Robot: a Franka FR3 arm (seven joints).
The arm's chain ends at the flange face. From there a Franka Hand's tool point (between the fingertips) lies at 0.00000 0.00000 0.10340 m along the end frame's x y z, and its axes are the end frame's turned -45 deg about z.
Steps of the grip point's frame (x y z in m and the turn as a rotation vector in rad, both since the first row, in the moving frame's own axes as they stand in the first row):
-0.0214 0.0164 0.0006 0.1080 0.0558 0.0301
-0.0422 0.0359 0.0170 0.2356 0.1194 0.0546
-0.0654 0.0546 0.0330 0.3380 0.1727 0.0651
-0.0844 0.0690 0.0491 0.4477 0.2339 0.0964
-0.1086 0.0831 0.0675 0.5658 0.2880 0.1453
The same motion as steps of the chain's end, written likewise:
0.0001 0.0387 0.0014 0.1158 -0.0369 0.0301
0.0032 0.0811 0.0206 0.2510 -0.0822 0.0546
0.0030 0.1217 0.0404 0.3611 -0.1169 0.0651
0.0017 0.1569 0.0620 0.4820 -0.1512 0.0964
-0.0035 0.1951 0.0876 0.6037 -0.1964 0.1453

